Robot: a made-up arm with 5 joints.
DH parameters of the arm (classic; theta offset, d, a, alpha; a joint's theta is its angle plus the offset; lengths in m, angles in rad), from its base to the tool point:
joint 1: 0 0.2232 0 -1.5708
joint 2: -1.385 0 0.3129 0
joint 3: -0.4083 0 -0.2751 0
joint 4: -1.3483 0 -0.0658 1.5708
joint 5: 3.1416 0.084 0 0
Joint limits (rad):
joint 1: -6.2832..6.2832
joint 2: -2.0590..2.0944
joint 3: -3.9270..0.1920
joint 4: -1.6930..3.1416
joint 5: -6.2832..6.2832
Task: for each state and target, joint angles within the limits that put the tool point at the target. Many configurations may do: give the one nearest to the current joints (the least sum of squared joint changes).
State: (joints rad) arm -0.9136 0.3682 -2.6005 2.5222 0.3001
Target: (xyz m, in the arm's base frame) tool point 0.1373 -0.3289 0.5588
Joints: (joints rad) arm -1.1753 0.3055 -2.3010 2.7602 0.3001
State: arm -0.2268 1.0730 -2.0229 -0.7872 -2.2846
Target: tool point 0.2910 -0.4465 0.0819
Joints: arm -0.9932 1.1747 -1.4321 -1.0070 -2.2846
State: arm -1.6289 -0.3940 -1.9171 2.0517 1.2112
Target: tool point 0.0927 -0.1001 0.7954
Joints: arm -0.8238 -0.3459 -2.2796 1.7195 1.2112
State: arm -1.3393 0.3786 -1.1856 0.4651 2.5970
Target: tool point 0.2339 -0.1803 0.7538
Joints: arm -0.6567 -0.2414 -1.6845 0.3290 2.5970
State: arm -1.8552 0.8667 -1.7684 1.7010 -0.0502
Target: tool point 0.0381 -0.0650 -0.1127
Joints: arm -1.0406 1.7106 -1.0554 1.7111 -0.0502
